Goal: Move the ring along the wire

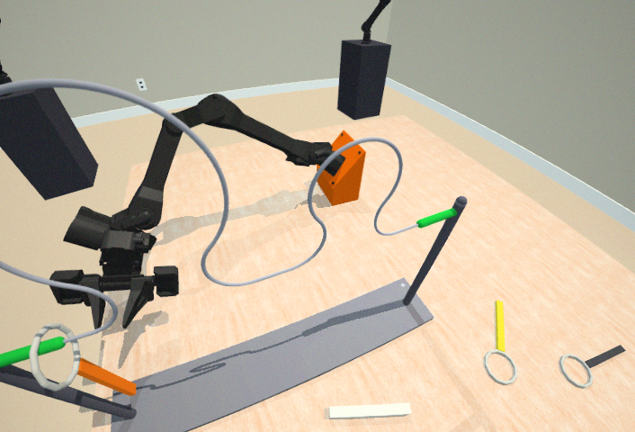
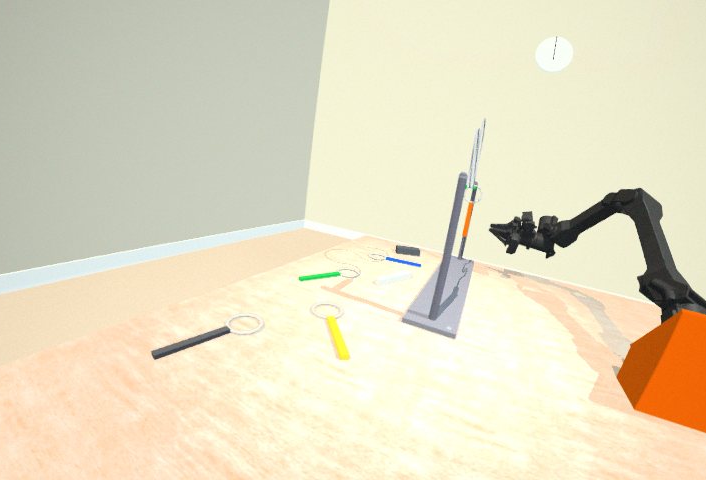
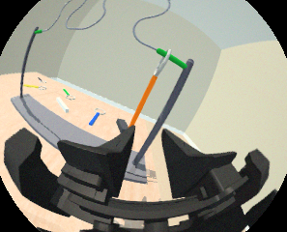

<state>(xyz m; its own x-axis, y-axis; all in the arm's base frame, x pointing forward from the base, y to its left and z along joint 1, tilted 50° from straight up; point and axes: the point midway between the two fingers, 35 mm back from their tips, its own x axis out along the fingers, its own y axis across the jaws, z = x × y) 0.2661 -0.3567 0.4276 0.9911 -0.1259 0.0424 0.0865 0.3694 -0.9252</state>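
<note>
My gripper tip is 80 mm short of the orange-handled ring and 60 mm below it. Also, from my gripper tip: yellow-handled ring: 290 mm ahead, 620 mm to the left, 160 mm below; white bar: 250 mm ahead, 310 mm to the left, 150 mm below; dark-handled ring: 430 mm ahead, 760 mm to the left, 160 mm below.
</note>
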